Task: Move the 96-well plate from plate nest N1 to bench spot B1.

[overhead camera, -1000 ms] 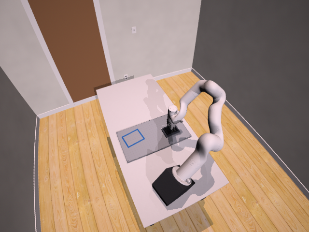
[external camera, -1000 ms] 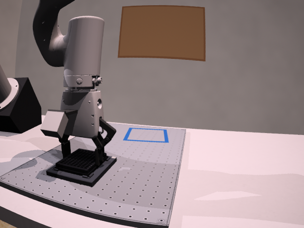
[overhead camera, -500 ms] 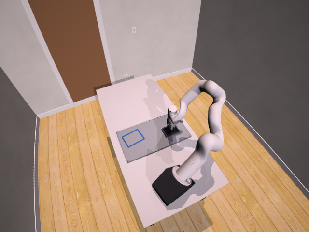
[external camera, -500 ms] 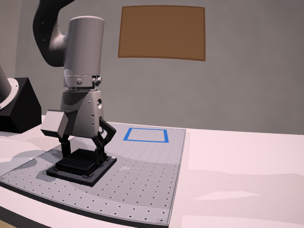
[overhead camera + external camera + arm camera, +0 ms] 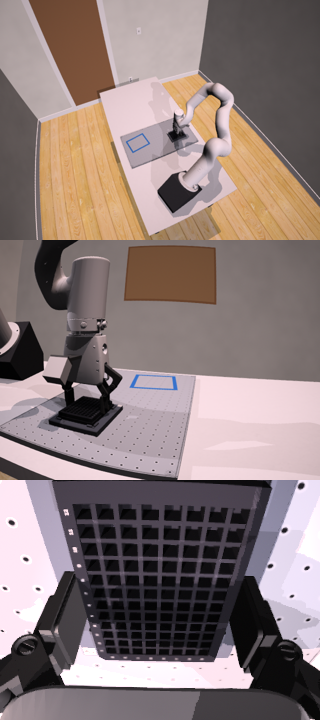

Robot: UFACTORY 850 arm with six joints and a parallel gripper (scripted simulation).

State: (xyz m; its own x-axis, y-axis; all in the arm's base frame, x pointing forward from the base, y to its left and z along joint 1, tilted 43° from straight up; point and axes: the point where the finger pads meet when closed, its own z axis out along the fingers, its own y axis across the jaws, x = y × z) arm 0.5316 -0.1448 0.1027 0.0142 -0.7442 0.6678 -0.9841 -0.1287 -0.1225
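My hand is 3 cm above the plate nest N1. Also, from my hand: black 96-well plate (1 cm below).
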